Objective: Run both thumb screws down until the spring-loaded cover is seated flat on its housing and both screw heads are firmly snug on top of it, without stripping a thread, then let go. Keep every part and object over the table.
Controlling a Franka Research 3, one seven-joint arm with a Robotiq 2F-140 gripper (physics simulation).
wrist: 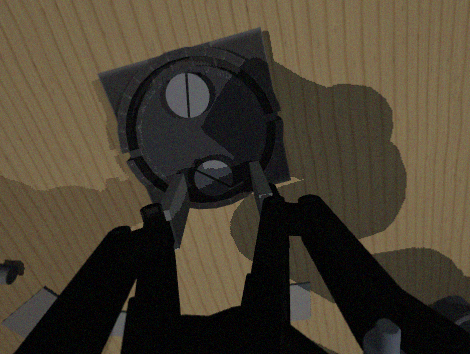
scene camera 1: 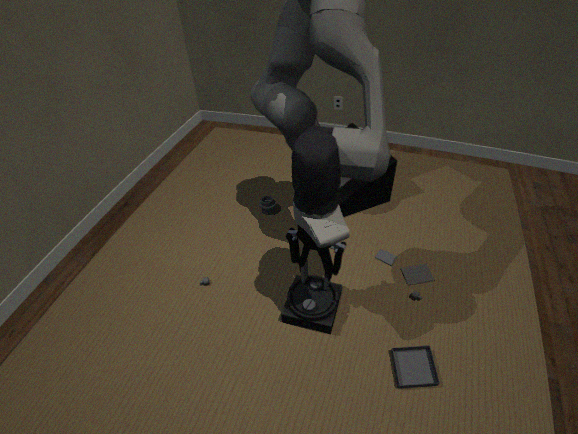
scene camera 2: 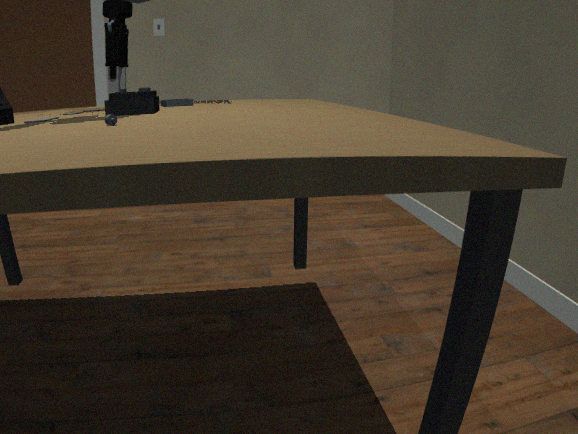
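The black square housing [scene camera 1: 306, 323] [scene camera 2: 132, 104] [wrist: 245, 44] carries a dark round cover [scene camera 1: 325, 301] [wrist: 157, 125] inside a ring. One slotted thumb screw [scene camera 1: 309, 304] [wrist: 187, 95] stands in the cover on the side away from the arm. The other thumb screw [scene camera 1: 315, 284] [wrist: 213, 176] is on the arm's side. My gripper [scene camera 1: 315, 283] [scene camera 2: 116, 90] [wrist: 219, 183] points down, part open, with one fingertip on each side of the arm-side screw head; a gap shows on both sides in the wrist view. Whether the cover lies flat cannot be told.
A shallow tray [scene camera 1: 436, 369] lies front right. Two flat plates [scene camera 1: 385, 257] [scene camera 1: 417, 274] and a small dark part [scene camera 1: 415, 296] lie right of the housing. Another small part [scene camera 1: 205, 281] lies left. A round stepped part [scene camera 1: 267, 203] stands behind left, near a black block [scene camera 1: 372, 192].
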